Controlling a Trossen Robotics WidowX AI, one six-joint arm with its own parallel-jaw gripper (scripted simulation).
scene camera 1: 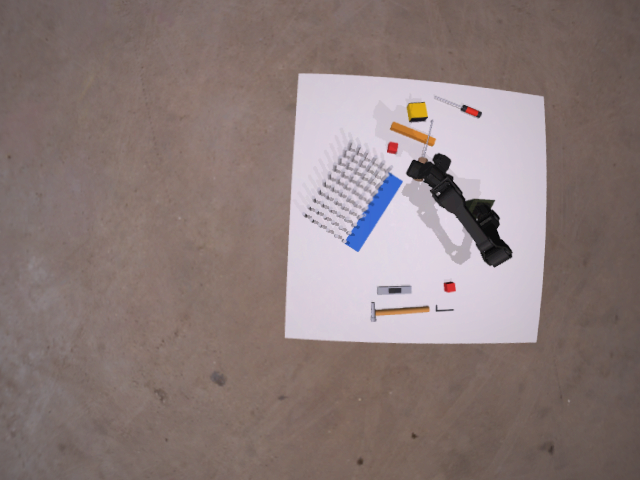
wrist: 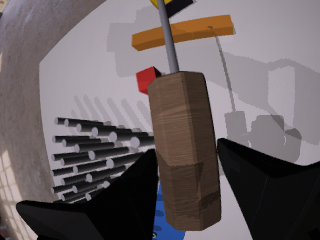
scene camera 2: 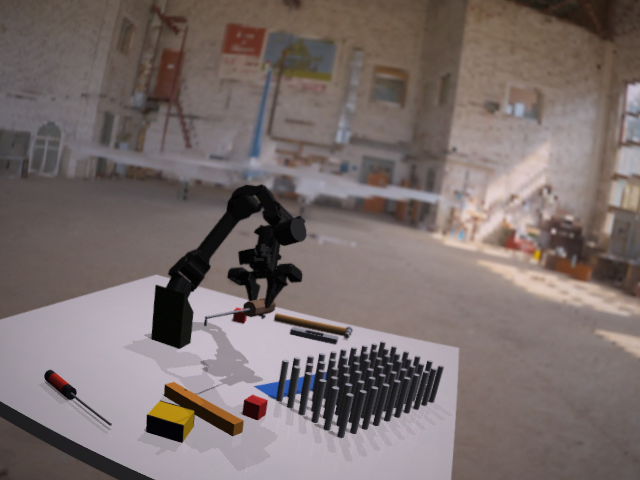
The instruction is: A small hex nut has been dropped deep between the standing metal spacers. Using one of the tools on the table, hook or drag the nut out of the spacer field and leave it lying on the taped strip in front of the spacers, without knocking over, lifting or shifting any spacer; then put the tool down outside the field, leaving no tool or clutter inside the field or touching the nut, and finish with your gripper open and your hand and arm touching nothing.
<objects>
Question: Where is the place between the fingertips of my gripper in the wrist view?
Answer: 187, 150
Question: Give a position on a blue taped strip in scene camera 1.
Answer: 365, 225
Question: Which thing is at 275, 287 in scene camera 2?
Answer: My gripper.
</objects>
